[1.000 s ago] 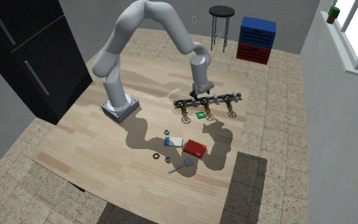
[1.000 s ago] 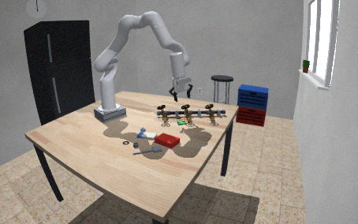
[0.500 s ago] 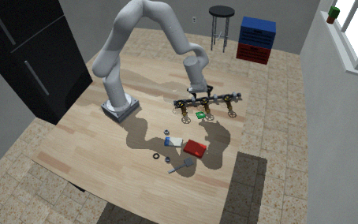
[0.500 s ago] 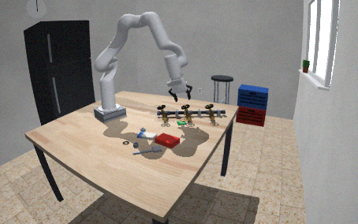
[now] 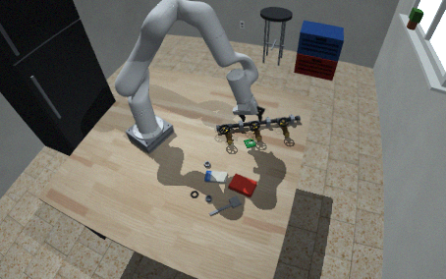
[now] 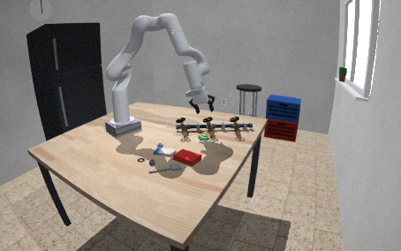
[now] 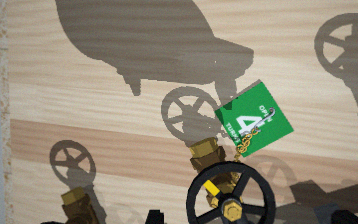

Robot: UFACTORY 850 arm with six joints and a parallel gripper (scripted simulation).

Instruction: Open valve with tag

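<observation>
My gripper is now 1 cm past the green tag, 4 cm to the left of it and 16 cm above it. Also, from my hand: grey scraper (4 cm behind, 44 cm to the right, 16 cm below); then red box (1 cm ahead, 32 cm to the right, 15 cm below); then white block (14 cm behind, 29 cm to the right, 16 cm below).
</observation>
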